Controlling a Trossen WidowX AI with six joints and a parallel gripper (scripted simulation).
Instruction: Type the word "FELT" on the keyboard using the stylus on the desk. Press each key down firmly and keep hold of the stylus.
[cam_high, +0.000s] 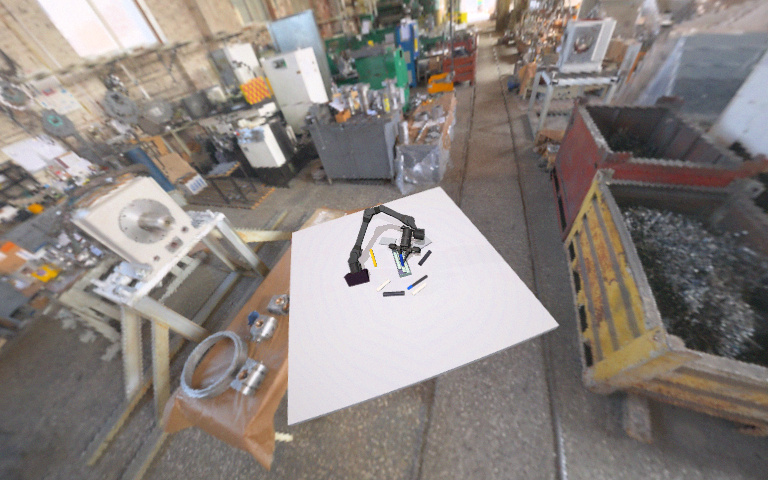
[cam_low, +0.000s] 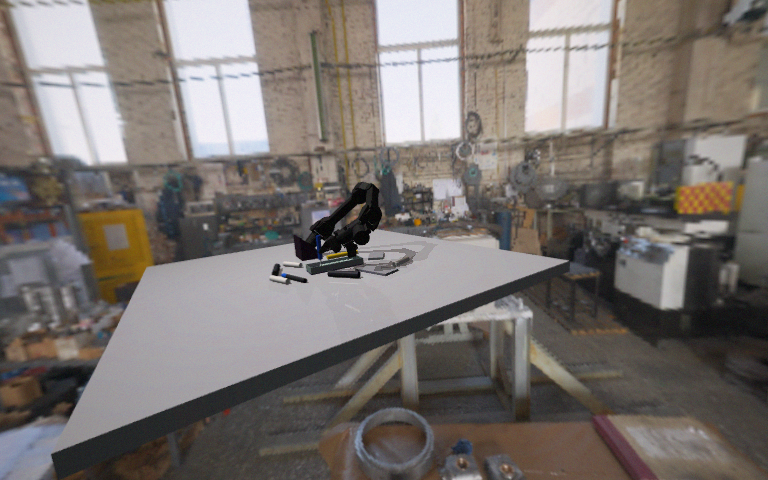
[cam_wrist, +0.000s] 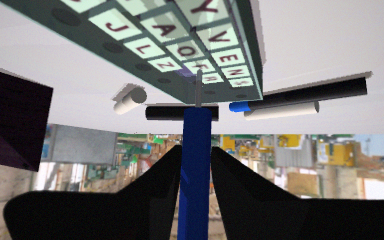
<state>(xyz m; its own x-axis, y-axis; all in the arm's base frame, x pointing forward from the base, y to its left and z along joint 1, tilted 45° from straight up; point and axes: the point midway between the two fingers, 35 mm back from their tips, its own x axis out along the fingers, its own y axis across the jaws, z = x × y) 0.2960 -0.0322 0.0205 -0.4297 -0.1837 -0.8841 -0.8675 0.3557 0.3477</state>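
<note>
The blue stylus lies 1 cm below my gripper tip. Also, from my gripper tip: stylus tip: 5 cm below; then blue-tipped black pen: 3 cm ahead, 13 cm to the right, 6 cm below; then flat grey plate: 15 cm ahead, 16 cm to the left, 7 cm below.
</note>
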